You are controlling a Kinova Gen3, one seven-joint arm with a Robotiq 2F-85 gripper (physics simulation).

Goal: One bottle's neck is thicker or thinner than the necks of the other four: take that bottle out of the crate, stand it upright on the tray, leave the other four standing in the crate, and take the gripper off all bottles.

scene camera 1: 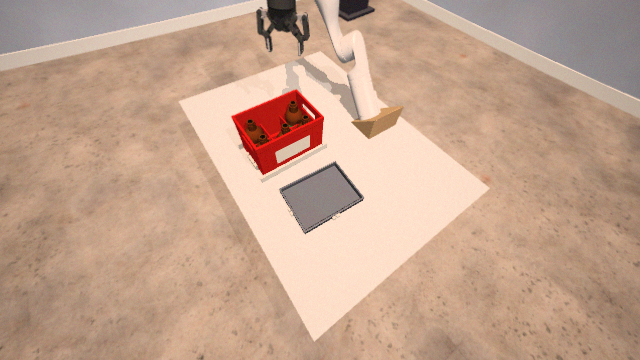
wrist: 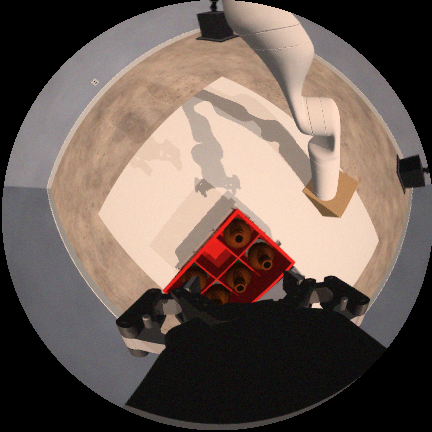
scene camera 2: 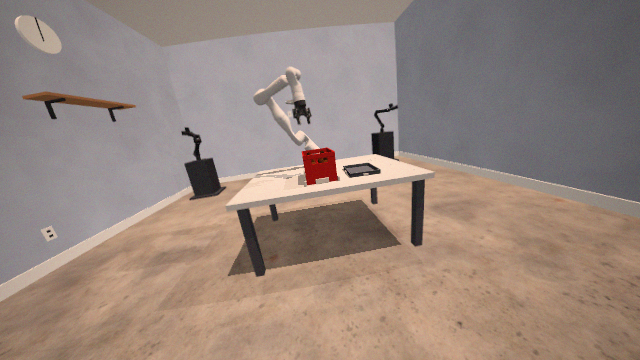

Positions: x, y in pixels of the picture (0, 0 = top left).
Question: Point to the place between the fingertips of the gripper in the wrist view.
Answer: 242, 283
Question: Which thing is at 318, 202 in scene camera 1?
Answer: A dark grey tray.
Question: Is the gripper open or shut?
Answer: Open.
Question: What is the gripper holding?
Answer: Nothing.
